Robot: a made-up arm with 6 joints. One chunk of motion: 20 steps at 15 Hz.
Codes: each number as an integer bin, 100 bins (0 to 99) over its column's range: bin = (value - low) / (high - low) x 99, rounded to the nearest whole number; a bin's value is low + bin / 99 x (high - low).
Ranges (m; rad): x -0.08..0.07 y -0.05..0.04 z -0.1..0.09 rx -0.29..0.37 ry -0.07..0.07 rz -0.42..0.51
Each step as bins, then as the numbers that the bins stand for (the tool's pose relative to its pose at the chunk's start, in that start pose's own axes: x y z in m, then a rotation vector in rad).
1 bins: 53 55 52 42 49 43
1 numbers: 0.0003 0.0000 -0.0002 -0.0100 -0.0007 -0.0161
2 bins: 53 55 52 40 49 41
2 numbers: 0.0003 0.0000 -0.0002 -0.0233 -0.0007 -0.0348
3 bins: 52 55 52 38 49 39
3 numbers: -0.0012 0.0000 -0.0002 -0.0367 -0.0007 -0.0536
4 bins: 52 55 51 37 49 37
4 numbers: -0.0012 0.0000 -0.0021 -0.0433 -0.0007 -0.0724
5 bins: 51 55 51 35 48 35
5 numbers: -0.0027 0.0000 -0.0021 -0.0567 -0.0021 -0.0912
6 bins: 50 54 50 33 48 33
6 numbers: -0.0042 -0.0009 -0.0040 -0.0700 -0.0021 -0.1100
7 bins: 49 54 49 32 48 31
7 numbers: -0.0058 -0.0009 -0.0060 -0.0767 -0.0021 -0.1288
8 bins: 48 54 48 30 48 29
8 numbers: -0.0073 -0.0009 -0.0079 -0.0900 -0.0021 -0.1476
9 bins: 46 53 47 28 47 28
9 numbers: -0.0103 -0.0018 -0.0098 -0.1033 -0.0035 -0.1570
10 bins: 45 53 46 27 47 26
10 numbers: -0.0118 -0.0018 -0.0117 -0.1100 -0.0035 -0.1758
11 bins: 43 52 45 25 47 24
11 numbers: -0.0148 -0.0027 -0.0136 -0.1233 -0.0035 -0.1945
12 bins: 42 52 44 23 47 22
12 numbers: -0.0164 -0.0027 -0.0156 -0.1367 -0.0035 -0.2133
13 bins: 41 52 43 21 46 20
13 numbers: -0.0179 -0.0027 -0.0175 -0.1500 -0.0049 -0.2321
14 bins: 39 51 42 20 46 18
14 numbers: -0.0209 -0.0036 -0.0194 -0.1567 -0.0049 -0.2509
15 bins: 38 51 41 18 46 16
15 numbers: -0.0224 -0.0036 -0.0213 -0.1700 -0.0049 -0.2697
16 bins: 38 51 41 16 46 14
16 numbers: -0.0224 -0.0036 -0.0213 -0.1833 -0.0049 -0.2885
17 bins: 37 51 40 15 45 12
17 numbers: -0.0239 -0.0036 -0.0232 -0.1900 -0.0064 -0.3073
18 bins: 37 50 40 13 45 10
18 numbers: -0.0239 -0.0045 -0.0232 -0.2033 -0.0064 -0.3261
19 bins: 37 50 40 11 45 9
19 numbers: -0.0239 -0.0045 -0.0232 -0.2167 -0.0064 -0.3355
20 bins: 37 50 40 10 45 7
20 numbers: -0.0239 -0.0045 -0.0232 -0.2233 -0.0064 -0.3542
